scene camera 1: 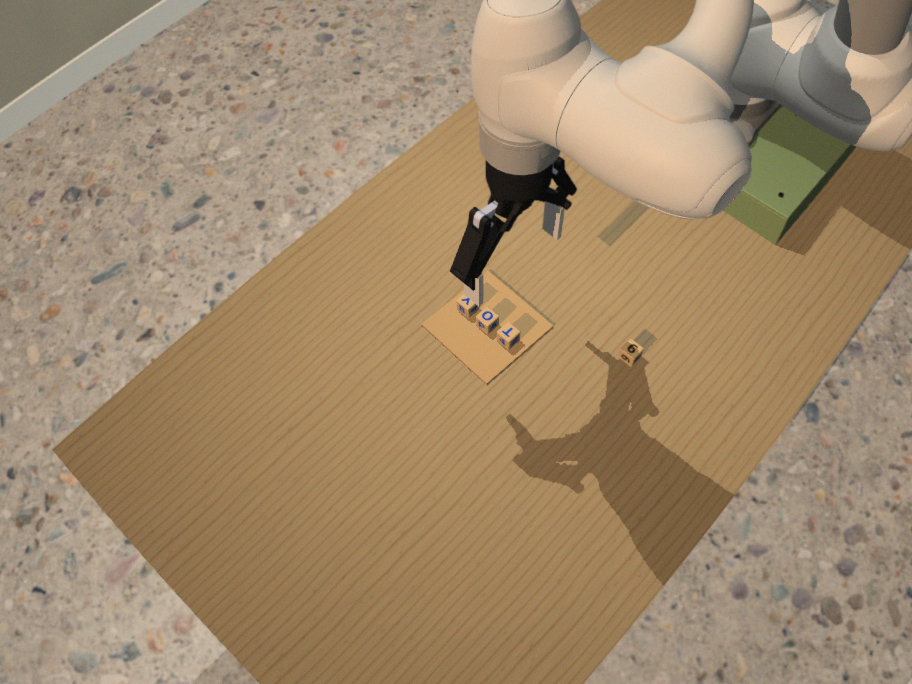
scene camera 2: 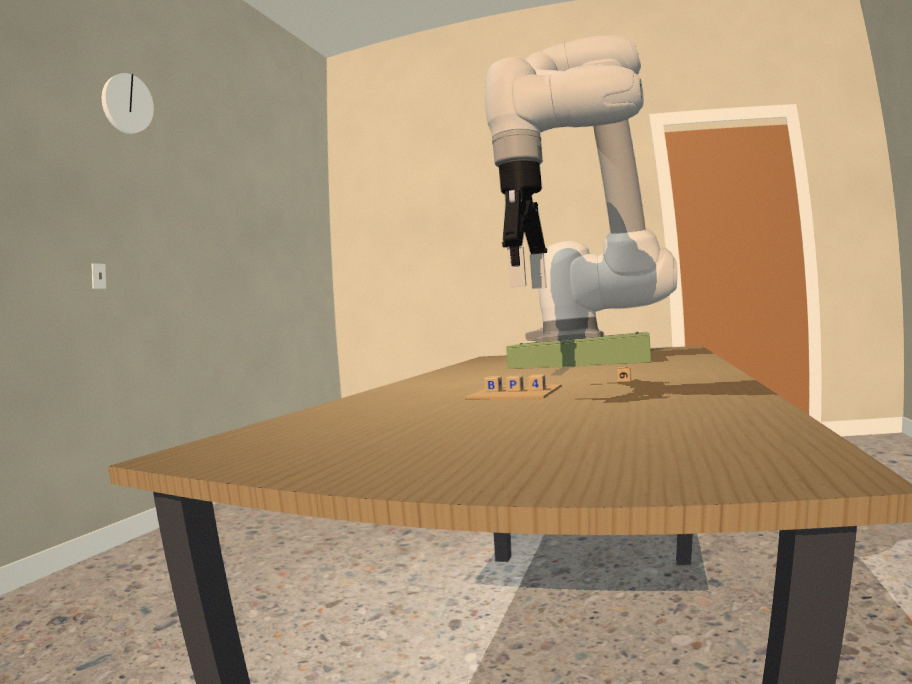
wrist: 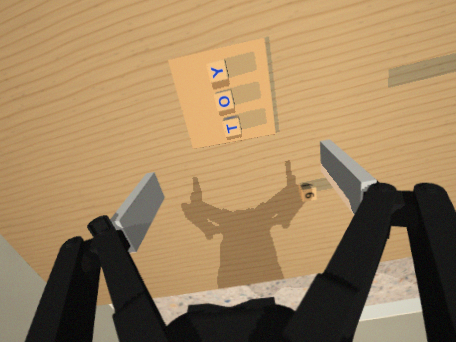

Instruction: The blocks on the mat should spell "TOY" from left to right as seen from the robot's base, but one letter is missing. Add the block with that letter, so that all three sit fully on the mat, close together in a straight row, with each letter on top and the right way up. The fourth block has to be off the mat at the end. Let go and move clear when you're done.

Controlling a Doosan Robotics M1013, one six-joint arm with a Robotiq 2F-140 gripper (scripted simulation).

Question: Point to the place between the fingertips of my gripper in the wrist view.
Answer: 236,171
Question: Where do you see a tan mat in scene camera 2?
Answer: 525,393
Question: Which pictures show the tan mat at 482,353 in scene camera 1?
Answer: Scene camera 1, scene camera 2 and the wrist view: all of them.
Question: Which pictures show my gripper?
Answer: Scene camera 1, scene camera 2 and the wrist view: all of them.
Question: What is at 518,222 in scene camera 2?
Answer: My gripper.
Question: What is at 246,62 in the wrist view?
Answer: A tan mat.
